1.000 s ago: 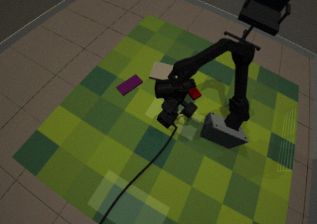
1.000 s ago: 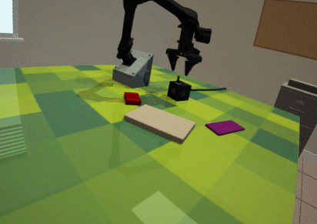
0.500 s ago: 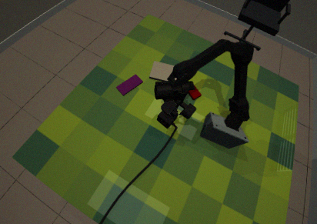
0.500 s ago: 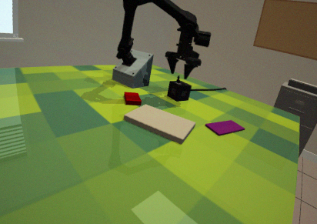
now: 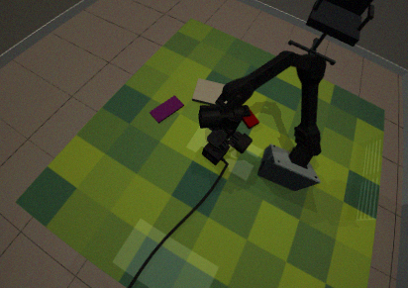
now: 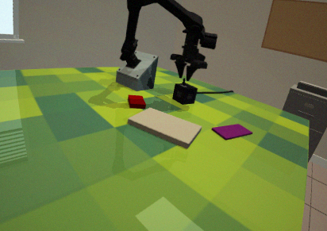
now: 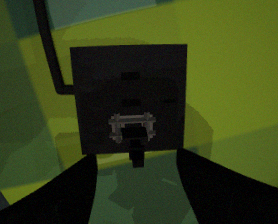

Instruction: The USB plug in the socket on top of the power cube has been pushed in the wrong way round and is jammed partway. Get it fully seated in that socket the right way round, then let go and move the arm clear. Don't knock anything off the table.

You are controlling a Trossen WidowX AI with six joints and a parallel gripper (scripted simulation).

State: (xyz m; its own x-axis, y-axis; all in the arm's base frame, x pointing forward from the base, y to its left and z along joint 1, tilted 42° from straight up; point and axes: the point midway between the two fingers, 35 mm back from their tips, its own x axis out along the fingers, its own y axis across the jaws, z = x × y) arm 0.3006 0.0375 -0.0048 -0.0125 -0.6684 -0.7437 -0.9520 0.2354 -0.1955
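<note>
My gripper tip is 1 cm above the USB plug. Also, from my gripper tip: purple card: 29 cm ahead, 9 cm to the right, 10 cm below; then beige slab: 11 cm ahead, 26 cm to the right, 10 cm below; then red block: 8 cm behind, 21 cm to the right, 10 cm below.
</note>
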